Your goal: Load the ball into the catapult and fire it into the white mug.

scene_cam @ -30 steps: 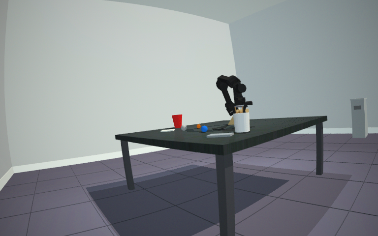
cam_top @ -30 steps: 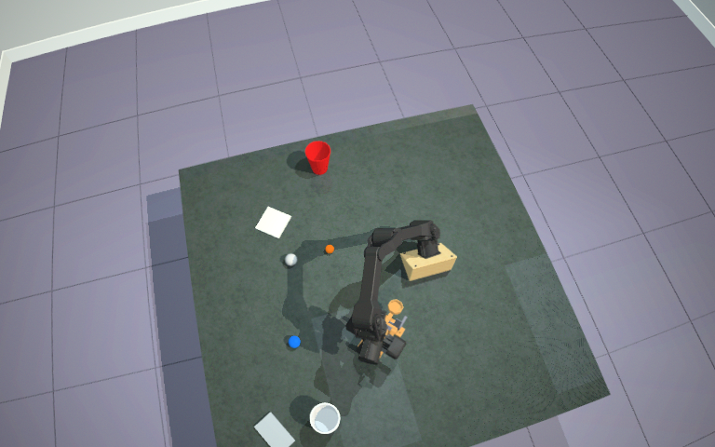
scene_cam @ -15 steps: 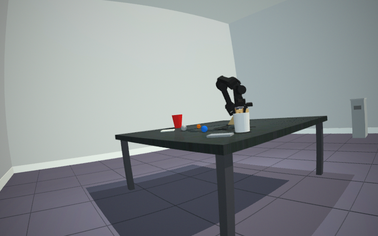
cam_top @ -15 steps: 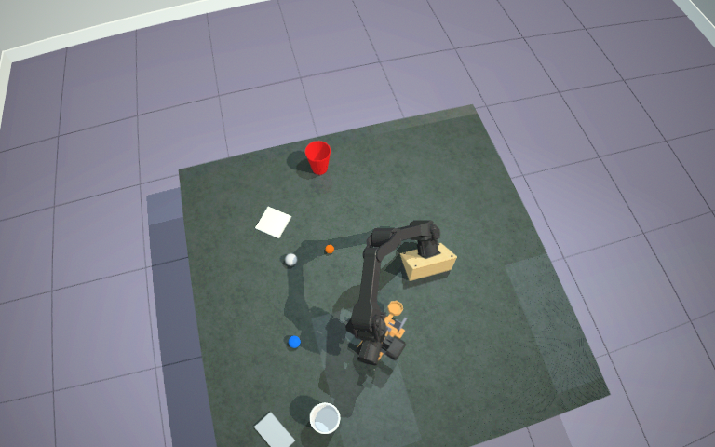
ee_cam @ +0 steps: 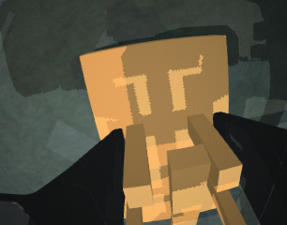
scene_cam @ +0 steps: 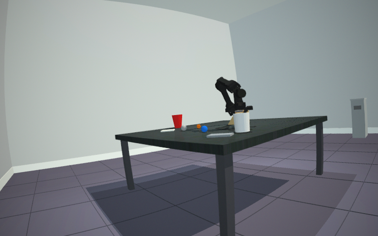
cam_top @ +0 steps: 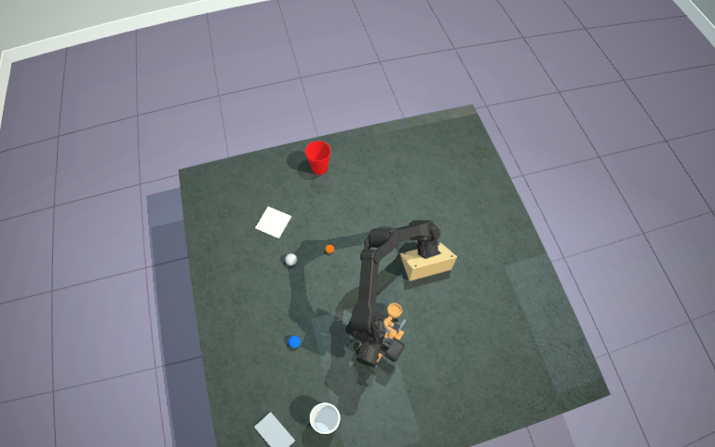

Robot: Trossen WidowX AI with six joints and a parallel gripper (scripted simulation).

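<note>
Now: gripper tip 10 mm short of the orange ball, 380 mm to the left of it and 20 mm above it. Round my gripper tip: white mug: 230 mm ahead, 170 mm to the left, 10 mm below; then blue ball: 240 mm ahead, 110 mm to the right, 20 mm below; then wooden catapult: 70 mm behind, 30 mm to the right, 20 mm above.
</note>
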